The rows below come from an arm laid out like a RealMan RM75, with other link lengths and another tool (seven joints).
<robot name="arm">
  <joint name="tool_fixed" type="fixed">
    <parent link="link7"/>
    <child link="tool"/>
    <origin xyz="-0.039 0.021 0.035" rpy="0 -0.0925 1.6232"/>
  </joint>
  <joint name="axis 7" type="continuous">
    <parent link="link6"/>
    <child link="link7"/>
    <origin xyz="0 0 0.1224" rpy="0 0 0"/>
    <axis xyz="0 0 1"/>
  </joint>
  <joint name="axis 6" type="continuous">
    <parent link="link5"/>
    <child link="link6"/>
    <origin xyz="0 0 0" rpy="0 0 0"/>
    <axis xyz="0 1 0"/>
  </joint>
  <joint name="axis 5" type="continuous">
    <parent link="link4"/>
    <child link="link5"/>
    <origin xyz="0 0 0.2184" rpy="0 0 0"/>
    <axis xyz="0 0 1"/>
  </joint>
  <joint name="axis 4" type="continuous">
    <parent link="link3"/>
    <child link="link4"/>
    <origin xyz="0 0 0" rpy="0 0 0"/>
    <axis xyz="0 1 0"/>
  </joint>
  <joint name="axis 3" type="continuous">
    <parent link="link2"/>
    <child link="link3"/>
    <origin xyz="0 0 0.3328" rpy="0 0 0"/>
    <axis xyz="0 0 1"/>
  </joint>
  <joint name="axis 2" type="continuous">
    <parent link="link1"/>
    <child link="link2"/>
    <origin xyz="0 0 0" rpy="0 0 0"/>
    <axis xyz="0 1 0"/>
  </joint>
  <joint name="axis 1" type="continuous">
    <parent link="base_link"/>
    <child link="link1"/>
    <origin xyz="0 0 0.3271" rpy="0 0 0"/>
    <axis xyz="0 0 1"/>
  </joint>
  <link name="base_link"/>
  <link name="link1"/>
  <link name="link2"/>
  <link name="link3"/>
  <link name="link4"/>
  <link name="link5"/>
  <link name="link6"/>
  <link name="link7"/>
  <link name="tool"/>
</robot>
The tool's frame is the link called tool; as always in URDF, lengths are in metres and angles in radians. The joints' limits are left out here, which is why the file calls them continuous.
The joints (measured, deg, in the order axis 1, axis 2, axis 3, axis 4, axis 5, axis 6, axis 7), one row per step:
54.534, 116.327, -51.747, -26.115, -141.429, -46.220, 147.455
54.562, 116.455, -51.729, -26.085, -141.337, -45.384, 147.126
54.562, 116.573, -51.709, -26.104, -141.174, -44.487, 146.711
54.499, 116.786, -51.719, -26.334, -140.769, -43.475, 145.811
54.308, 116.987, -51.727, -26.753, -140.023, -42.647, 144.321
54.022, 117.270, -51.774, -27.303, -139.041, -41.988, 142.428
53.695, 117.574, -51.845, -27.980, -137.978, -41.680, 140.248
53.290, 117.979, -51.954, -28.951, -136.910, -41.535, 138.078
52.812, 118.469, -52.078, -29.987, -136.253, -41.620, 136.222
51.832, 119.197, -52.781, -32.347, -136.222, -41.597, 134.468
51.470, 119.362, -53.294, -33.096, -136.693, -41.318, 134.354
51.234, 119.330, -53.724, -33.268, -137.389, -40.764, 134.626
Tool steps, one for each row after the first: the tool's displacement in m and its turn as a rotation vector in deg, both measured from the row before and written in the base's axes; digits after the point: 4 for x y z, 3 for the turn. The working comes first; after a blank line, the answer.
Tool pose at each row, in the base's axes (x y z in m, rotation vector in deg; the steps are taken from these numbers as rounded here):
0.2309, 0.5618, 0.0253, -21.526, 148.861, 42.045
0.2303, 0.5629, 0.0254, -21.850, 148.377, 42.898
0.2296, 0.5642, 0.0259, -22.230, 147.835, 43.898
0.2280, 0.5654, 0.0263, -23.179, 147.169, 45.178
0.2260, 0.5661, 0.0273, -24.641, 146.513, 46.496
0.2238, 0.5660, 0.0275, -26.478, 145.929, 47.695
0.2210, 0.5651, 0.0272, -28.712, 145.421, 48.587
0.2175, 0.5638, 0.0268, -31.091, 144.922, 49.513
0.2148, 0.5614, 0.0252, -33.311, 144.448, 49.969
0.2117, 0.5584, 0.0251, -36.565, 142.793, 50.735
0.2120, 0.5577, 0.0254, -37.457, 141.777, 50.803
0.2146, 0.5577, 0.0260, -37.606, 140.737, 50.714

-0.0006, 0.0011, 0.0001, 0.637, -0.200, 0.348
-0.0007, 0.0013, 0.0005, 0.739, -0.204, 0.414
-0.0016, 0.0012, 0.0004, 0.859, -0.262, 0.863
-0.0020, 0.0007, 0.0010, 0.790, -0.265, 1.239
-0.0022, -0.0001, 0.0002, 0.622, -0.248, 1.492
-0.0028, -0.0009, -0.0003, 0.331, -0.294, 1.716
-0.0035, -0.0013, -0.0004, 0.316, -0.251, 1.834
-0.0027, -0.0024, -0.0016, 0.047, -0.370, 1.622
-0.0031, -0.0030, -0.0001, 0.492, -1.291, 2.326
0.0003, -0.0007, 0.0003, 0.281, -0.887, 0.562
0.0026, 0.0000, 0.0006, 0.352, -0.939, -0.001

